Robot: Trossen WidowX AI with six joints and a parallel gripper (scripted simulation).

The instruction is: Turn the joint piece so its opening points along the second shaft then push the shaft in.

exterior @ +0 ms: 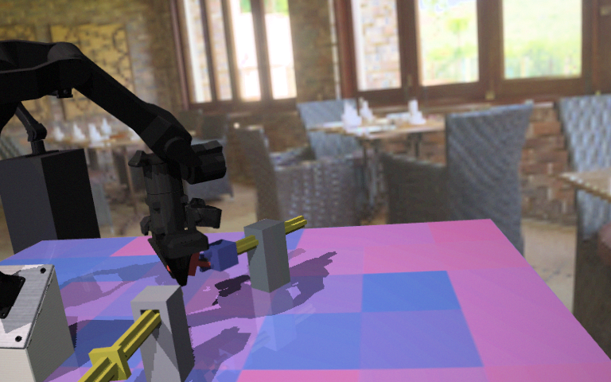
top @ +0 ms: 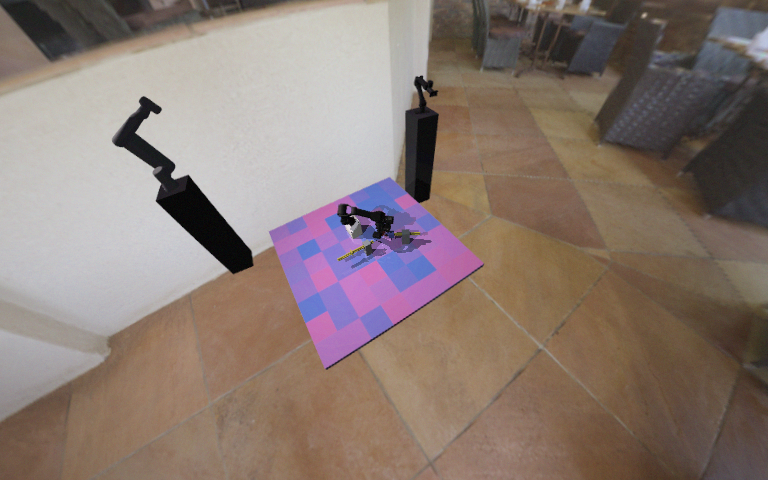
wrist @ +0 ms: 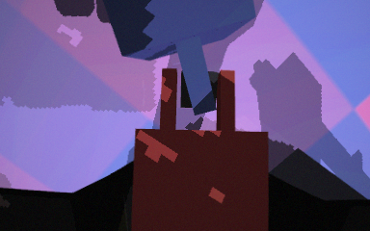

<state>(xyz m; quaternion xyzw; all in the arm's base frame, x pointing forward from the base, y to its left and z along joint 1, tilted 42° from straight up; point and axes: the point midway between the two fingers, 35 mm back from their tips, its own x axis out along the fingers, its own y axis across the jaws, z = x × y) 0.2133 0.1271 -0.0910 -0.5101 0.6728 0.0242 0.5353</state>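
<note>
My gripper tip is 10 mm short of the red joint piece, 10 mm to the right of it and 30 mm below it.
</note>
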